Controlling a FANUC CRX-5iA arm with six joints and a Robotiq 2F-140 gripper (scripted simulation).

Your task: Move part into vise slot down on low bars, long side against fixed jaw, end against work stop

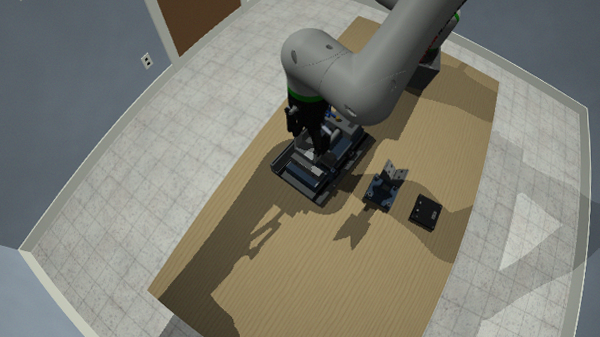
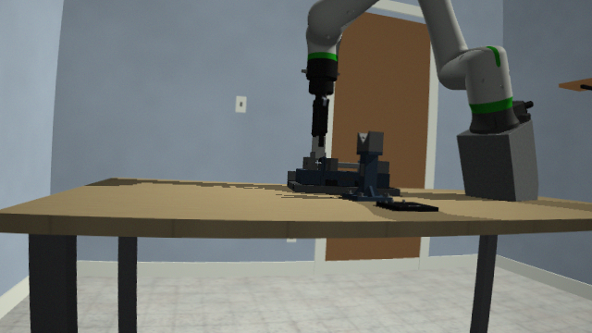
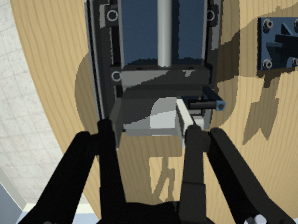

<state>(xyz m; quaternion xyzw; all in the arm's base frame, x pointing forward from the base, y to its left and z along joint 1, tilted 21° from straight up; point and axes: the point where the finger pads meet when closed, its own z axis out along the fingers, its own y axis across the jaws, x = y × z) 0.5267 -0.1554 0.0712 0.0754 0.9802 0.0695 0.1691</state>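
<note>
My gripper is now 3 cm above the part. From my hand the other things lie so: moving jaw 3 cm behind, 2 cm to the left, 5 cm below; then air cylinder rod 8 cm behind, 3 cm to the left, 5 cm below; then work stop rod 1 cm ahead, 7 cm to the left, 3 cm below.
</note>
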